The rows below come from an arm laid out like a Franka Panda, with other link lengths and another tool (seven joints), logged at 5 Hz.
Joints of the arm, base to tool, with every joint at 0 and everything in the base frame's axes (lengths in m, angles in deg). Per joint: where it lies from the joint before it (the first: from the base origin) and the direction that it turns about. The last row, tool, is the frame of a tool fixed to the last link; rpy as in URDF.
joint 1: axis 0 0 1 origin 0 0 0.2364
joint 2: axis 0 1 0 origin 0 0 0
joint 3: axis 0 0 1 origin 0 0 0.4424
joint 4: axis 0 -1 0 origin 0.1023 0 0
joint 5: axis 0 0 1 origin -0.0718 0 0.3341
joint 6: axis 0 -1 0 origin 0 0 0
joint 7: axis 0 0 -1 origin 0.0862 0 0
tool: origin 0.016 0.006 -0.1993 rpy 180 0.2 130.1
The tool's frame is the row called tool.
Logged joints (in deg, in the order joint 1, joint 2, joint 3, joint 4, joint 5, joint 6, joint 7), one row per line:
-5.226 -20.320 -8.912 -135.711 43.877 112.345 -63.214
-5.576 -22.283 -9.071 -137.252 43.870 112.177 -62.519
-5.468 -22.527 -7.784 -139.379 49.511 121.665 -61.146
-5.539 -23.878 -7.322 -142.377 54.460 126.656 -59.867
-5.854 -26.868 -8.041 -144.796 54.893 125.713 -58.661
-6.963 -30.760 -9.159 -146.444 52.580 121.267 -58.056
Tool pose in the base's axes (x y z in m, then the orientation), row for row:
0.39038 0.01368 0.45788 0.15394 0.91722 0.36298 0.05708
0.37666 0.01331 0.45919 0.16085 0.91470 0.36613 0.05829
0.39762 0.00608 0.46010 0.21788 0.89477 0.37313 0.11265
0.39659 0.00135 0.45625 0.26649 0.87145 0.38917 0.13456
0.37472 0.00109 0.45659 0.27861 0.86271 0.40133 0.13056
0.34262 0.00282 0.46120 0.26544 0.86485 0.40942 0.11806
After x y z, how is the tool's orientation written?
As a quaternion, x y z w.
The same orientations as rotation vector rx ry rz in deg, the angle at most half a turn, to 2 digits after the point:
26.75 159.36 63.06
27.93 158.80 63.56
36.63 150.44 62.74
44.25 144.70 64.62
46.37 143.57 66.79
44.49 144.96 68.62

